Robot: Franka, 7 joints.
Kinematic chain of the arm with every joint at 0, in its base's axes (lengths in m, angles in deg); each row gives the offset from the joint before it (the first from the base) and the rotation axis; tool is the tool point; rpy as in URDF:
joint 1: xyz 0 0 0.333 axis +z
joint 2: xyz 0 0 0 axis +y
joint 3: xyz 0 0 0.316 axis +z
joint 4: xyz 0.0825 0 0 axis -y
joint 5: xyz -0.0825 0 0.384 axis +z
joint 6: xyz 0 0 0 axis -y
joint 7: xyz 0.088 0 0 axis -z
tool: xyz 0 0 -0.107 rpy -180 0 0
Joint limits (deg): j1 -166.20..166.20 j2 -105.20..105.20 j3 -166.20..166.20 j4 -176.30..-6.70 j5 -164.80..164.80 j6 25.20..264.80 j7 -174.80..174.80
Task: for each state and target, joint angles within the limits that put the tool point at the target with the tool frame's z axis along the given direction. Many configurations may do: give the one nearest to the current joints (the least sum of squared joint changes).
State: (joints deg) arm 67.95 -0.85 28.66 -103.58 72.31 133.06 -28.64
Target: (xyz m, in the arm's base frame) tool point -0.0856 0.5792 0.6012 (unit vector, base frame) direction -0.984 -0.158 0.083
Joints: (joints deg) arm 59.42 8.12 29.07 -98.13 88.00 79.31 -28.64
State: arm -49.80 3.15 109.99 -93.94 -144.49 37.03 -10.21
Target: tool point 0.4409 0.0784 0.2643 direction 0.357 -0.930 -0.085
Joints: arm -55.00 45.09 82.94 -142.01 -109.27 54.32 -10.21
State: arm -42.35 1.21 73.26 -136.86 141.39 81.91 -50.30
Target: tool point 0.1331 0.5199 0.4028 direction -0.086 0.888 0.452
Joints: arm -24.42 5.66 97.37 -136.63 156.43 105.93 -50.30
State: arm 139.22 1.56 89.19 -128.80 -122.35 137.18 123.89
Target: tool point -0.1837 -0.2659 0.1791 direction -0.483 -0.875 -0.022
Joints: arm 149.80 -36.80 106.80 -170.80 -164.80 99.12 123.89
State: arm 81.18 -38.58 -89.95 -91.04 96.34 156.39 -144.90
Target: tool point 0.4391 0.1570 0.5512 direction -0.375 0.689 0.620
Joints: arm 101.45 -60.13 -73.16 -129.22 75.82 104.43 -144.90
